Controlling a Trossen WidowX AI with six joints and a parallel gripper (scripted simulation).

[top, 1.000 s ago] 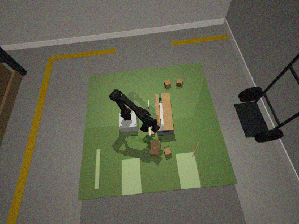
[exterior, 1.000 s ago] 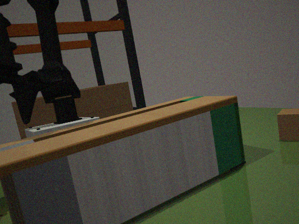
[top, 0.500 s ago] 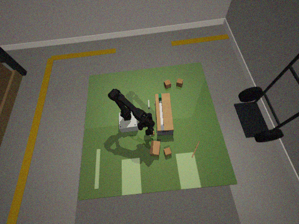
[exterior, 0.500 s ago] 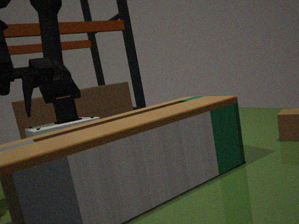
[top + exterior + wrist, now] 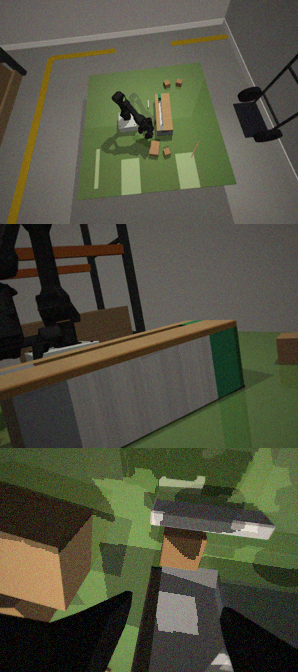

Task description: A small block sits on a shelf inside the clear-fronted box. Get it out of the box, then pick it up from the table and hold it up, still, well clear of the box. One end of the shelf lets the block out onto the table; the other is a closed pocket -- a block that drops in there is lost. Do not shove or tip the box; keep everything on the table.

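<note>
My gripper tip is 60 mm above the small tan block and 10 mm past it. The rest, counted from my gripper tip: long box (160 mm to the left, 80 mm ahead, 10 mm below); then thin stick (360 mm ahead, 190 mm to the right, 70 mm below).
</note>
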